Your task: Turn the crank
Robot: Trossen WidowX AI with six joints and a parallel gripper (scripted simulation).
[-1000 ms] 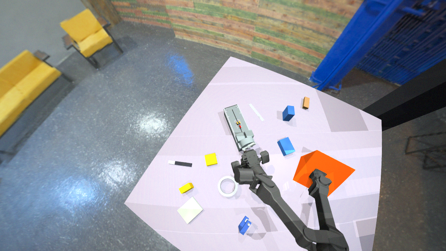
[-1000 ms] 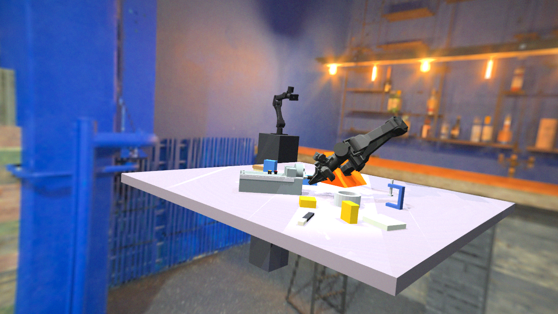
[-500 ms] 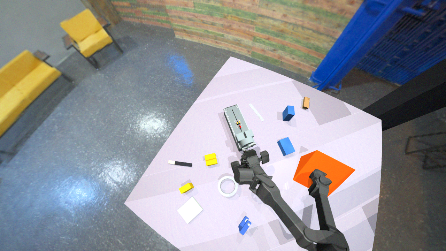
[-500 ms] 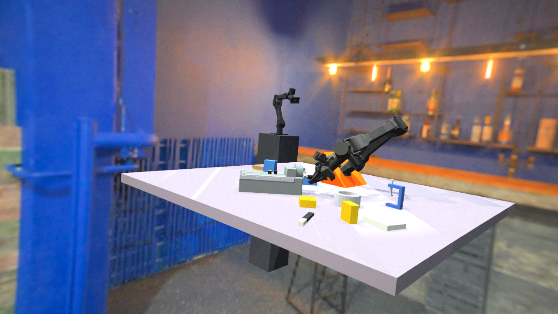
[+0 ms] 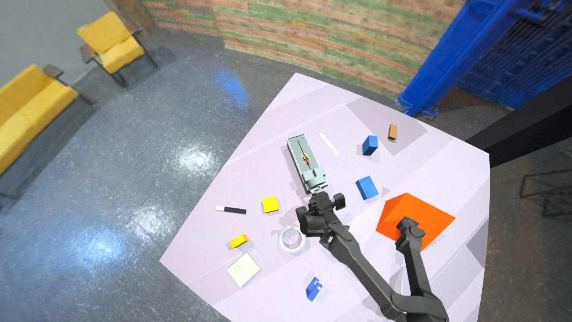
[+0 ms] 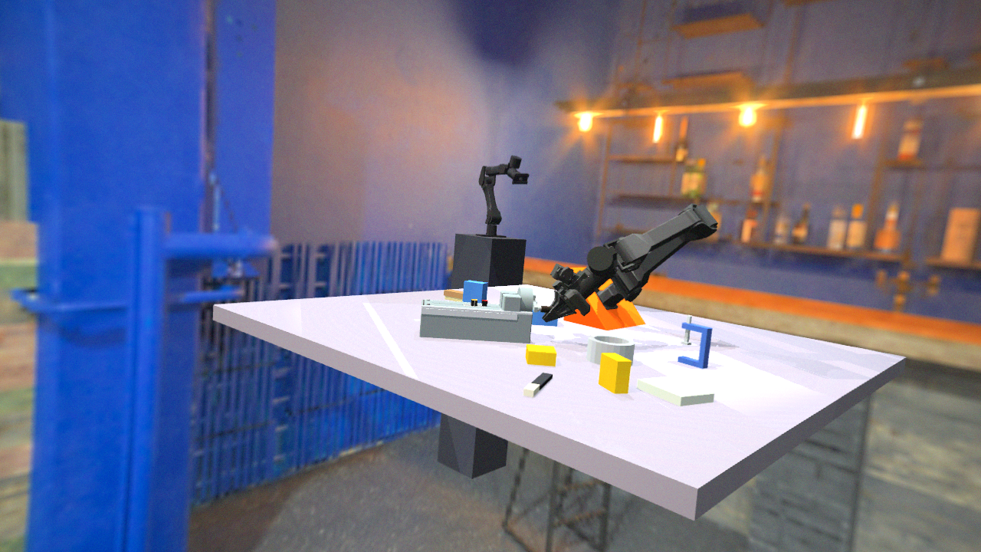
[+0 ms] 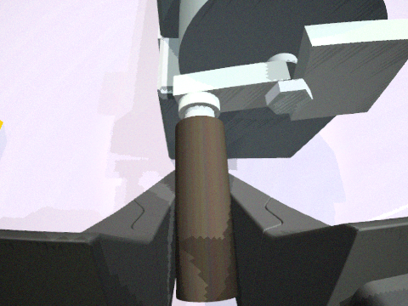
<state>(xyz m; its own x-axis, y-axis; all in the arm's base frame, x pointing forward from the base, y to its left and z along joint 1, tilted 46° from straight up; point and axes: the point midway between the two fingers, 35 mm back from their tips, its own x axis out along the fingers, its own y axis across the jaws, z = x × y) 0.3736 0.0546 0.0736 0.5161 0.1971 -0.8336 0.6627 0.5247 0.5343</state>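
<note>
The red pointer lies 90 mm ahead of my gripper tip, 110 mm to the right of it and 30 mm above it. Round my gripper tip: brown crank handle 10 mm behind, 10 mm to the left, 30 mm above; then metal strip 50 mm ahead, 300 mm to the right, 60 mm below; then blue clamp 160 mm behind, 310 mm to the left.
</note>
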